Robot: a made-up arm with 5 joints. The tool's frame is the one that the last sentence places.
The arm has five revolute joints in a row. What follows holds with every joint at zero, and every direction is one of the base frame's. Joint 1 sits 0.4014 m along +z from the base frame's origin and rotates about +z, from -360.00 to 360.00 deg. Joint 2 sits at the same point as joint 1 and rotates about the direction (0, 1, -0.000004), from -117.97 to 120.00 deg. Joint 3 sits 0.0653 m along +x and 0.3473 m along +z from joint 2 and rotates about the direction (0, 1, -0.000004), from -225.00 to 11.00 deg. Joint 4 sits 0.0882 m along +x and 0.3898 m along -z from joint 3 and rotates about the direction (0, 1, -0.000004), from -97.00 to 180.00 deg. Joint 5 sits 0.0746 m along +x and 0.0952 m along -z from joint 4 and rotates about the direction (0, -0.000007, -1), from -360.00 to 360.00 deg. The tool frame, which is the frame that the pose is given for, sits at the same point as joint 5; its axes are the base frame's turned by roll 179.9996, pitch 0.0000 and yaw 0.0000 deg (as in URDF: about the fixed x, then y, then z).
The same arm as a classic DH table. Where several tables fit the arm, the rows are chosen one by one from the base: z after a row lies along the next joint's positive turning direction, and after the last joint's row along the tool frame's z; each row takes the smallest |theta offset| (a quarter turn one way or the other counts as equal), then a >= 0, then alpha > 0; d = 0 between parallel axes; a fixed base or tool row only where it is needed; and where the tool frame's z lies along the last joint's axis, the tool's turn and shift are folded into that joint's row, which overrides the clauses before.
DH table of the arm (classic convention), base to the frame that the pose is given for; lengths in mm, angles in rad. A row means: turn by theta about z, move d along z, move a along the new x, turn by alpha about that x. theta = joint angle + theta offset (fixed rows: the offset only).
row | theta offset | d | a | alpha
joint 1 | 0 | 401.4 | 0 | -1.5708
joint 2 | -1.3849 | 0 | 353.4 | 0
joint 3 | -0.4084 | 0 | -399.7 | 0
joint 4 | -1.3483 | 0 | -74.6 | 1.5708
joint 5 | 3.1416 | 95.2 | 0 | 0
Joint limits (rad, base to tool): -6.2832..6.2832 -2.059..2.0944 -3.927..0.192 -1.693..3.1416 -6.2832..6.2832

